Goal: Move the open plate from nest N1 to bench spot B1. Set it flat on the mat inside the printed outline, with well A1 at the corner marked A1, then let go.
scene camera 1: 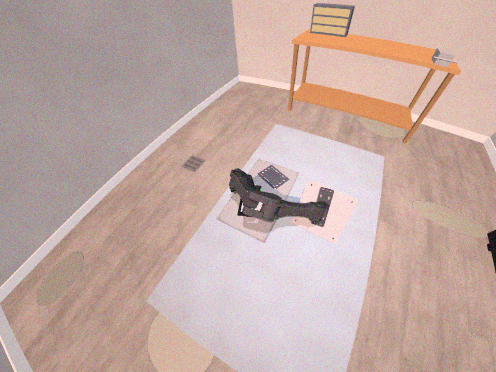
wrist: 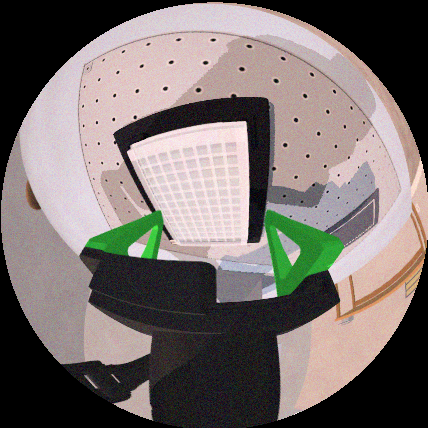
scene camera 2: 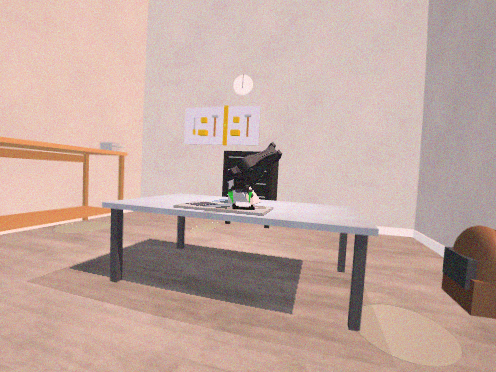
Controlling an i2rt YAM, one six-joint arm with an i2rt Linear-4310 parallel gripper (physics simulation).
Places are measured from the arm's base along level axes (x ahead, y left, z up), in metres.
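Pixels of known places: gripper, fingertip midpoint: (wrist: 213, 215) (scene camera 2: 241, 202); arm's base, origin of the base link: (scene camera 1: 322, 207).
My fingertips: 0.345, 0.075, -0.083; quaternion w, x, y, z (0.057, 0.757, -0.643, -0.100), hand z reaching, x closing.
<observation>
For each thing: its top centre in the pictures, then the offset to it from my fingertips, as dx, dy, dz. Level surfaces: height alone.
- open white plate, middle of its top: (wrist: 197, 207) (scene camera 1: 252, 205) (scene camera 2: 243, 203) +0.008, +0.015, +0.001
- black nest, middle of its top: (wrist: 198, 200) (scene camera 1: 253, 206) (scene camera 2: 243, 204) +0.007, +0.015, -0.008
- dark mat, its level: dz -0.024
- perforated board, middle of its top: (wrist: 295, 209) (scene camera 2: 225, 206) (scene camera 1: 260, 193) +0.005, -0.092, -0.025
- pale table, its level: dz -0.038
The open white plate (wrist: 195, 185) (scene camera 1: 259, 205) sits in the black nest (wrist: 258, 170) on a perforated board. Its grid of wells faces up. My gripper (wrist: 213, 215) (scene camera 2: 241, 197) is open, with its green fingertips apart on either side of the plate's near part in the wrist view. The plate is turned slightly relative to the fingers, and no contact shows. The dark mat (scene camera 1: 273, 176) (wrist: 356, 222) with a pale printed outline lies on the board beyond the nest, at the right in the wrist view. The corner mark A1 is too small to read.
The perforated board (wrist: 300, 132) lies on the pale table (scene camera 1: 300, 295) (scene camera 2: 320, 214). The arm's base stands on a pinkish plate (scene camera 1: 342, 215) beside the board. An orange bench (scene camera 1: 375, 46) stands against the wall, away from the table.
</observation>
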